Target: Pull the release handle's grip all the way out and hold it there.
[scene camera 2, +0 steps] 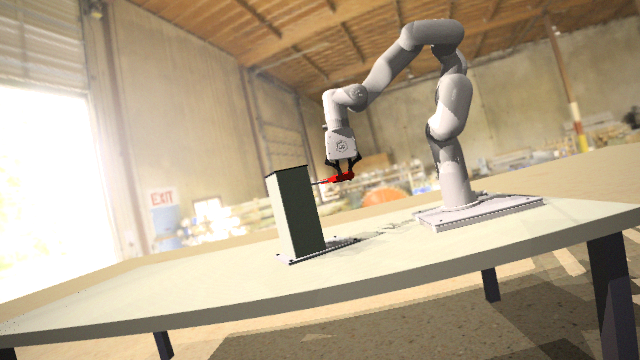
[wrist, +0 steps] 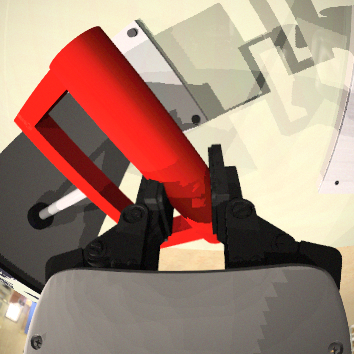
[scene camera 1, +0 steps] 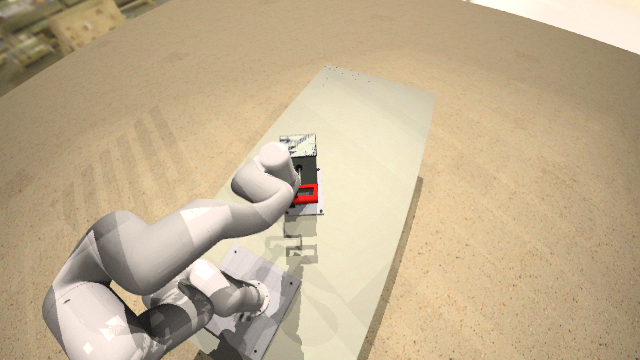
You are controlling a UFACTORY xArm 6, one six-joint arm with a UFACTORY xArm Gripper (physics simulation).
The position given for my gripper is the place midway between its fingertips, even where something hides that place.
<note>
I see my gripper (scene camera 2: 346, 181), a red release handle grip (wrist: 91, 67) and a bolted base plate (wrist: 134, 43).
My gripper is seen too in the wrist view (wrist: 190, 166).
</note>
